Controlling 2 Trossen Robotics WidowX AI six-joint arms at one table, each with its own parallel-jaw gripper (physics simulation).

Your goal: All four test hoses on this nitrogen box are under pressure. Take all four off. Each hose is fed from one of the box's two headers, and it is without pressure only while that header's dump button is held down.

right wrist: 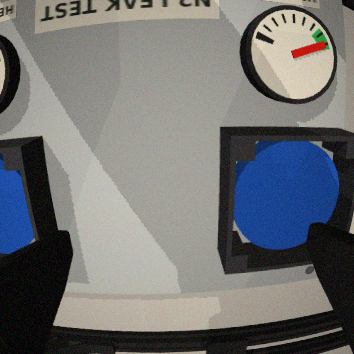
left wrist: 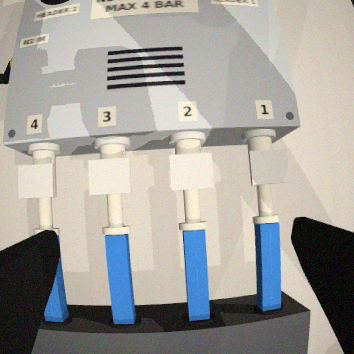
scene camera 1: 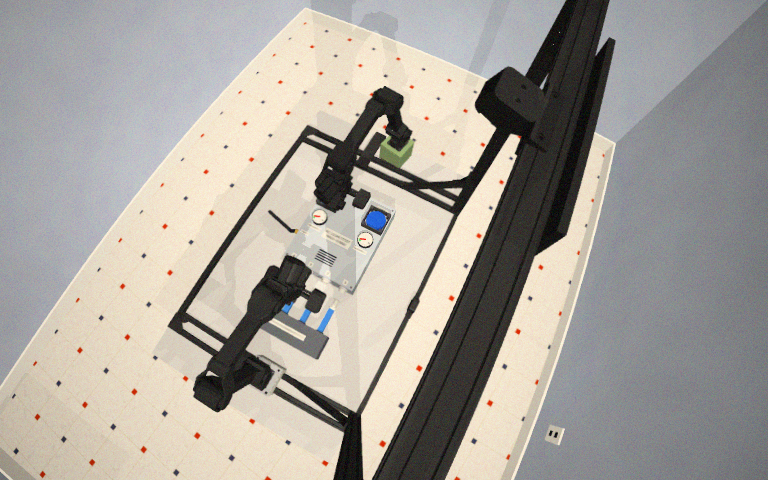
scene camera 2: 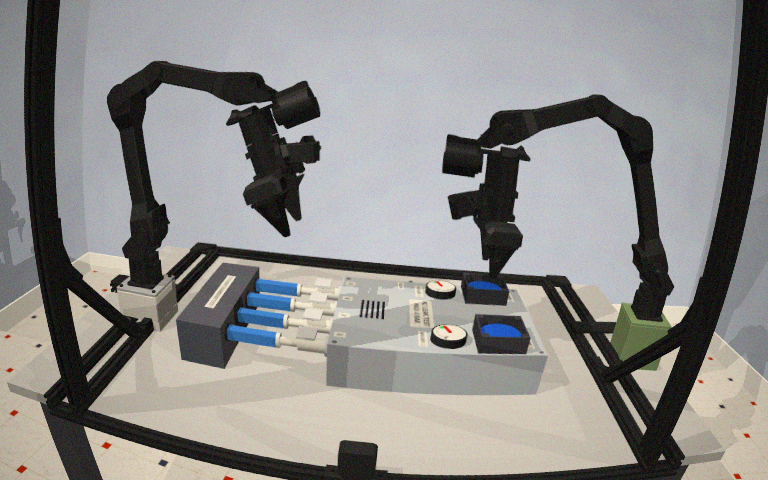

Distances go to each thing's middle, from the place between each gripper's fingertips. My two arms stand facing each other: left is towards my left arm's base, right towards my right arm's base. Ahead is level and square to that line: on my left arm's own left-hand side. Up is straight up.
Right now my left hand is 180 mm above the dark manifold block (scene camera 2: 202, 326), 140 mm to the right of it and 10 mm short of it.
Right now the dark manifold block is 40 mm behind my right hand, 470 mm to the left of it and 120 mm below it.
